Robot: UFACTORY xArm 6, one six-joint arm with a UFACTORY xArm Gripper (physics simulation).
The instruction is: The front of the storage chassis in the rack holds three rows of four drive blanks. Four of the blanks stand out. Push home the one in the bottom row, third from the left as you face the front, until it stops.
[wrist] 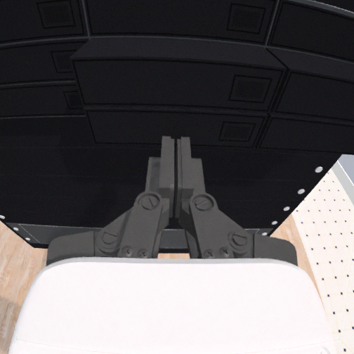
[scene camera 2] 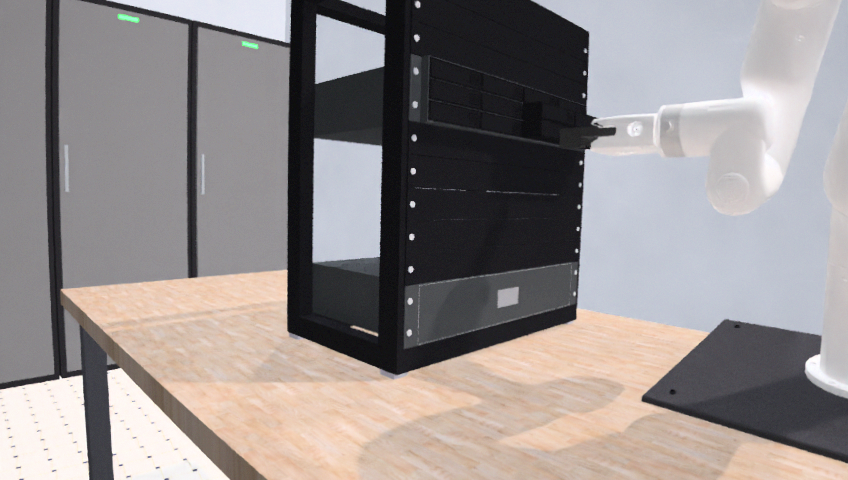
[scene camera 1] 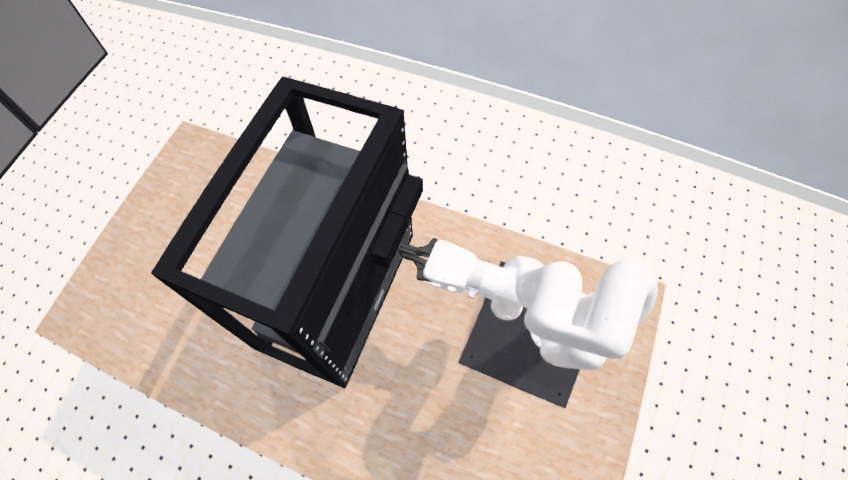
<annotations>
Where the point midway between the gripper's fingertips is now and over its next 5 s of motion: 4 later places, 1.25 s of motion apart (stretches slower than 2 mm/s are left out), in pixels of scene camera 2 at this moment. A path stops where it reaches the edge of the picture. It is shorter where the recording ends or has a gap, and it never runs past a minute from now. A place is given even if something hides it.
The gripper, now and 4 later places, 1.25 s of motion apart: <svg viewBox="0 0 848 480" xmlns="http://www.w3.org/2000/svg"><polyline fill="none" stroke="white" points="561,139 552,139 546,140 542,140 572,138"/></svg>
</annotations>
